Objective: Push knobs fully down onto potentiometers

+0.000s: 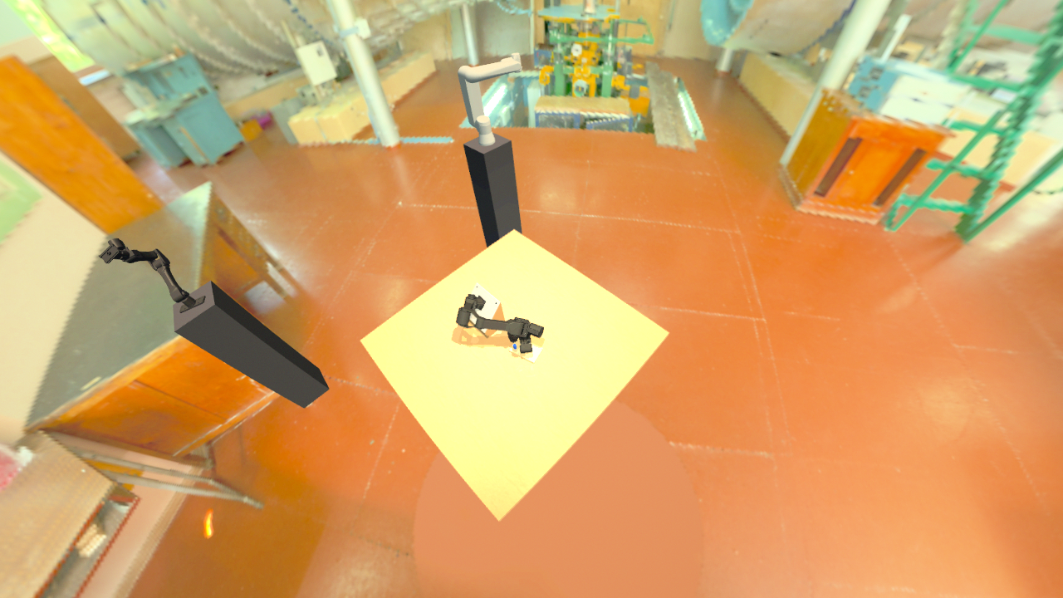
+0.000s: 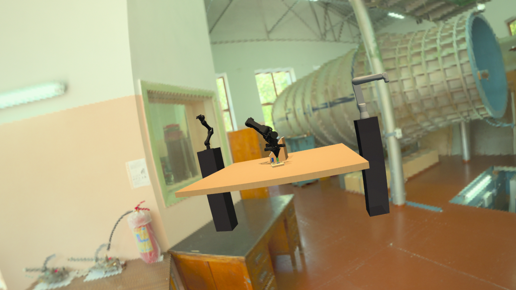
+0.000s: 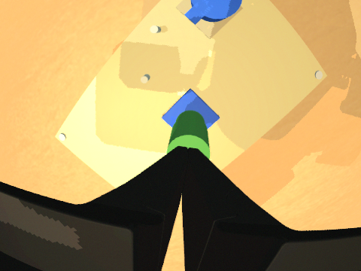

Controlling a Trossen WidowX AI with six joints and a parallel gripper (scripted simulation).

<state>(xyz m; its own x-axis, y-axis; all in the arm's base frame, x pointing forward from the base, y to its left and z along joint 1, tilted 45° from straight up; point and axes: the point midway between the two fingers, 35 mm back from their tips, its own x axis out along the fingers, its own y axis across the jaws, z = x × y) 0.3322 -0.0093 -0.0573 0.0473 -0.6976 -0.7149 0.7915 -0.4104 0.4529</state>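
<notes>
The green knob is 20 mm below my gripper tip. The rest, counted from my gripper tip: blue knob: 50 mm to the right, 40 mm behind, 10 mm below.
</notes>
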